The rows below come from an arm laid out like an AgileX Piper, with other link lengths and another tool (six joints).
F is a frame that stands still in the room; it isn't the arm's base.
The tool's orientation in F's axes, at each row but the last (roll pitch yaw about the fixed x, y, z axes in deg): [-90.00 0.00 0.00]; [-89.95 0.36 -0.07]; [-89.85 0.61 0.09]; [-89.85 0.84 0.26]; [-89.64 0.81 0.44]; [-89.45 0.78 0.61]
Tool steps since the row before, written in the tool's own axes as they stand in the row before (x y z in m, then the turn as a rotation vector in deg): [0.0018 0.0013 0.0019 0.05 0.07 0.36]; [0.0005 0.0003 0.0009 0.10 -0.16 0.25]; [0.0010 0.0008 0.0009 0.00 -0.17 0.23]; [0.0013 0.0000 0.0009 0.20 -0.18 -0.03]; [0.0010 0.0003 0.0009 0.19 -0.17 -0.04]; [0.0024 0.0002 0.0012 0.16 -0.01 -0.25]
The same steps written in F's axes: [0.0018 0.0019 -0.0013 0.05 0.36 -0.07]; [0.0005 0.0009 -0.0003 0.10 0.25 0.16]; [0.0010 0.0009 -0.0008 0.00 0.23 0.17]; [0.0013 0.0009 0.0000 0.20 -0.03 0.18]; [0.0010 0.0009 -0.0003 0.19 -0.04 0.17]; [0.0024 0.0012 -0.0002 0.16 -0.25 0.01]
